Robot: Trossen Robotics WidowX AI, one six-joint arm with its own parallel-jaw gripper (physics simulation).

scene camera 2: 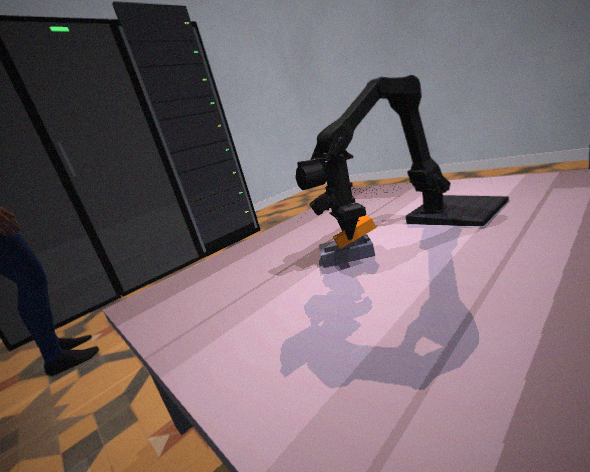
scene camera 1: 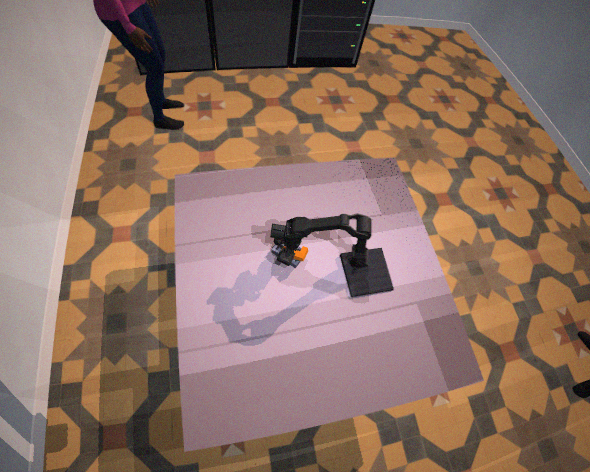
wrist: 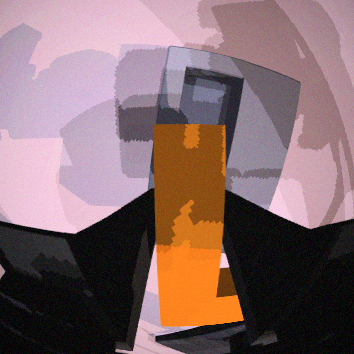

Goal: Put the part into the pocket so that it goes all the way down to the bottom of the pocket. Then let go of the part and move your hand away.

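Pixels of known places: gripper, fingertip midpoint: (scene camera 2: pixel 348 238) (scene camera 1: pixel 289 253) (wrist: pixel 186 195); arm's base, link origin: (scene camera 2: pixel 433 209) (scene camera 1: pixel 357 262) (wrist: pixel 245 336).
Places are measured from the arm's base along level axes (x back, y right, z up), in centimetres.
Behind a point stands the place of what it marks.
Note:
The orange L-shaped part (scene camera 1: pixel 301 253) @[y 10.3, x -25.9, z 6.9 cm] (scene camera 2: pixel 365 227) @[y 9.3, x -27.9, z 5.4 cm] (wrist: pixel 190 175) @[y 14.9, x -31.3, z 5.0 cm] is held tilted, its far end lower than its end toward the arm's base. My gripper (scene camera 1: pixel 286 259) @[y 13.6, x -30.2, z 3.3 cm] (scene camera 2: pixel 351 237) @[y 13.6, x -30.2, z 3.3 cm] (wrist: pixel 186 195) @[y 13.6, x -30.2, z 3.3 cm] is shut on it, low over the grey block (scene camera 2: pixel 356 254) @[y 11.5, x -31.6, z -0.8 cm] (wrist: pixel 265 125) @[y 19.8, x -29.2, z 1.2 cm]. The block lies on the table. In the wrist view the far end of its pocket (wrist: pixel 207 100) @[y 18.6, x -32.6, z -1.9 cm] shows beyond the part; the part and fingers hide the rest. The part's raised end stands above the block in scene camera 2. Whether its lower end touches the block or dips into the pocket, I cannot tell.
The pink table top (scene camera 1: pixel 300 380) @[y -39.3, x -44.9, z -2.3 cm] (scene camera 2: pixel 280 425) @[y -0.2, x -79.5, z -2.4 cm] carries the arm's black base plate (scene camera 1: pixel 374 280) @[y -11.2, x 4.2, z -0.7 cm] (scene camera 2: pixel 480 207) @[y -12.4, x 1.5, z -0.8 cm], to the right of the block in both scene views. Dark cabinets (scene camera 1: pixel 252 32) (scene camera 2: pixel 65 150) and a person (scene camera 1: pixel 155 65) (scene camera 2: pixel 30 295) stand beyond the table.

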